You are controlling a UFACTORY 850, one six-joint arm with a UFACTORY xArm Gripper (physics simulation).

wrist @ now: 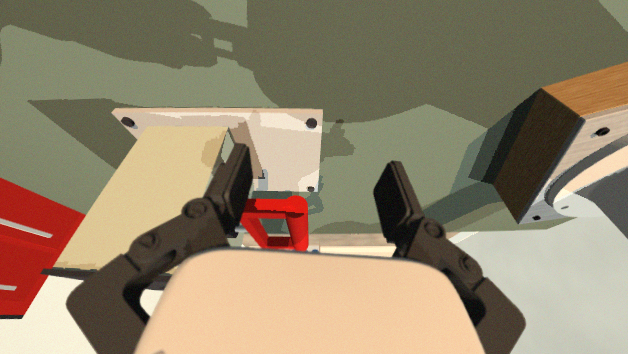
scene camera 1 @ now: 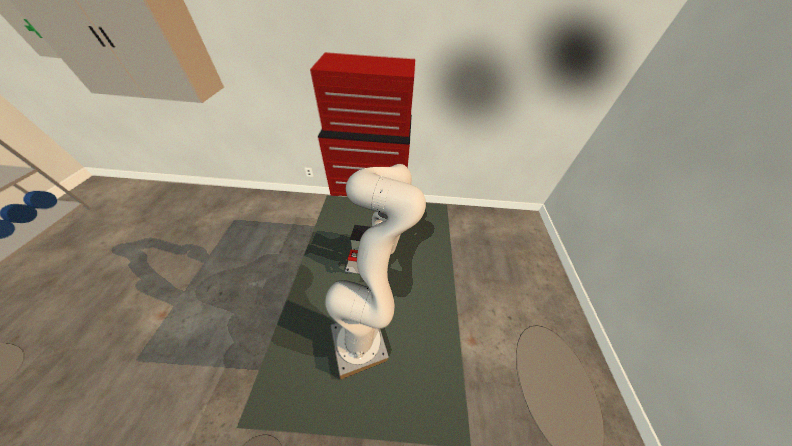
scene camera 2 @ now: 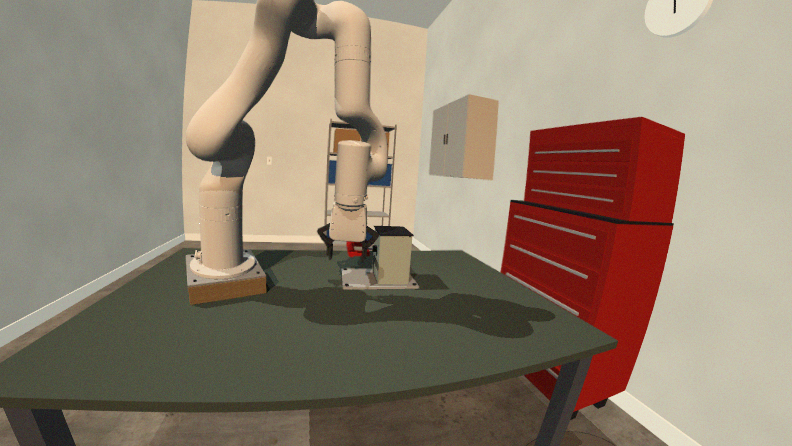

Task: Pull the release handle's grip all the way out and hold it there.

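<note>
The red release handle (scene camera 1: 353, 255) (scene camera 2: 350, 248) (wrist: 298, 225) is a rectangular loop with a thick round grip bar. It stands out from the side of a cream housing (scene camera 2: 394, 260) (wrist: 145, 185) with a dark top, above a pale base plate (scene camera 1: 351, 268) (scene camera 2: 354, 278) (wrist: 292, 145). My gripper (scene camera 2: 346, 258) (wrist: 317, 168) is open and points down at the handle. In the wrist view the grip bar shows between the fingers, nearer the left one. That finger hides the handle's housing side and overlaps the housing's edge. In scene camera 1 the arm hides the gripper.
The housing stands close to the housing-side finger. The arm's own base block (scene camera 1: 363, 368) (scene camera 2: 227, 289) (wrist: 590, 97) sits on the green table (scene camera 1: 354, 407) (scene camera 2: 210, 354). A red tool cabinet (scene camera 1: 365, 80) (scene camera 2: 576, 188) stands beyond the table, by the wall.
</note>
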